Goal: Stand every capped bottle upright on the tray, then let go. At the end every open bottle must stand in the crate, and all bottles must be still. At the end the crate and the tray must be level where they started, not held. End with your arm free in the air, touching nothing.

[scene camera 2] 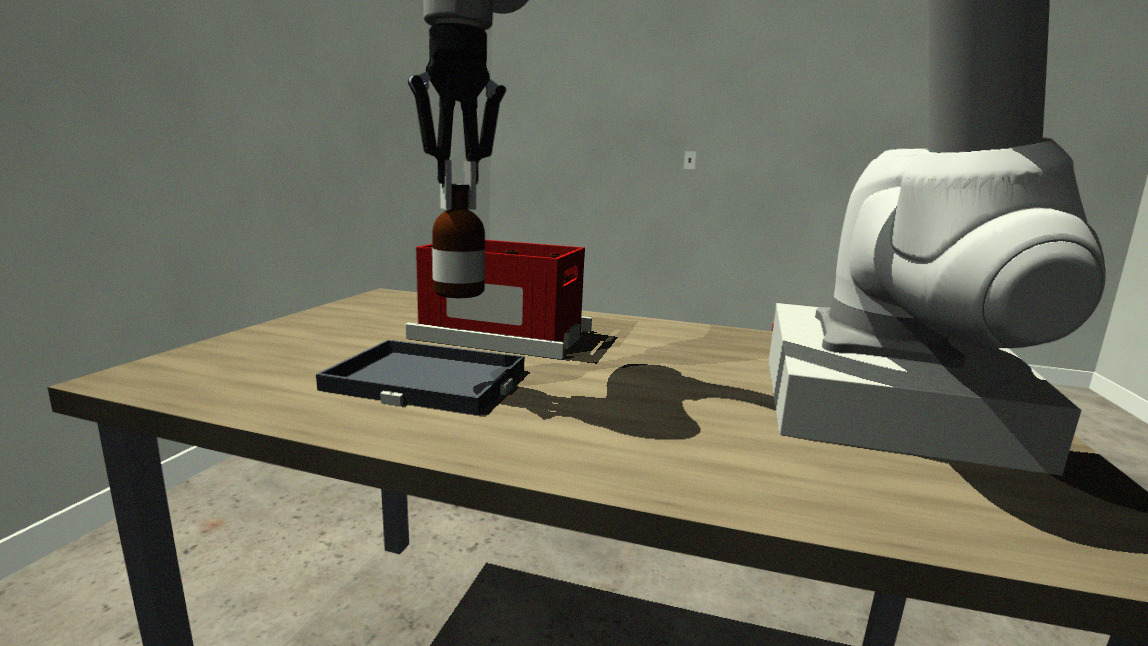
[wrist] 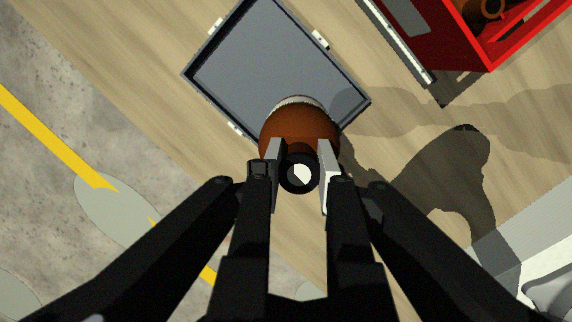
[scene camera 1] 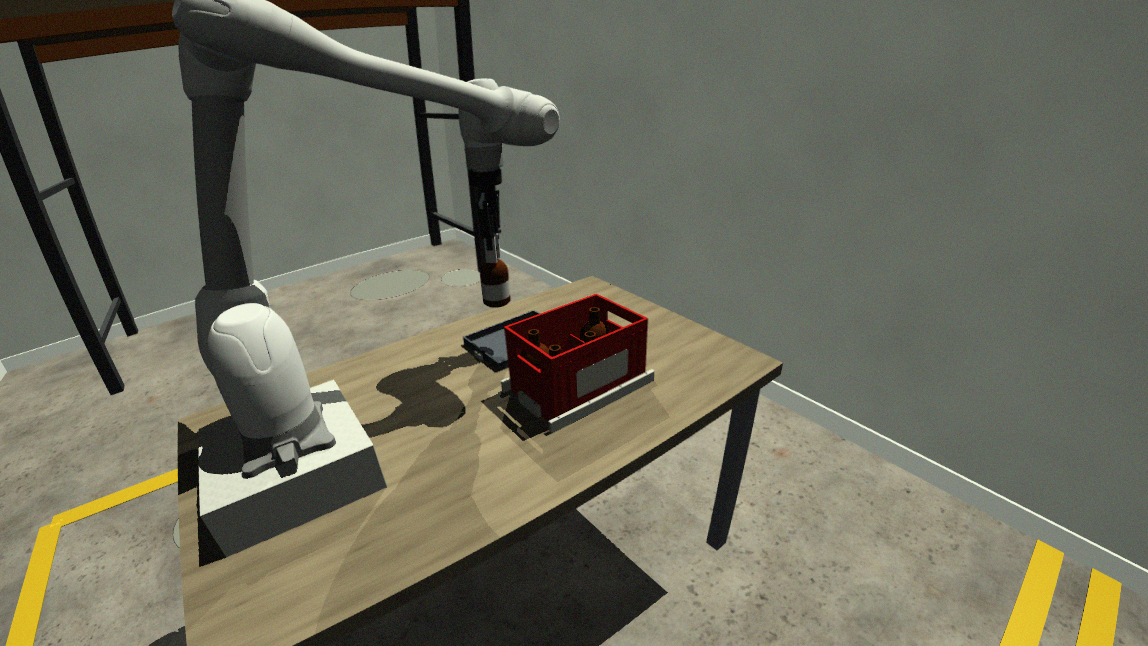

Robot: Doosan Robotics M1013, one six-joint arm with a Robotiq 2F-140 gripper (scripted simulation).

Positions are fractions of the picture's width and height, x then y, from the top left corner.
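Observation:
My gripper (scene camera 2: 0.40,0.32) is also visible elsewhere: my gripper (scene camera 1: 0.43,0.40) and, from the wrist, my gripper (wrist: 0.52,0.48). A dark tray (scene camera 2: 0.40,0.59) is visible; the wrist view shows the tray (wrist: 0.44,0.20) too.

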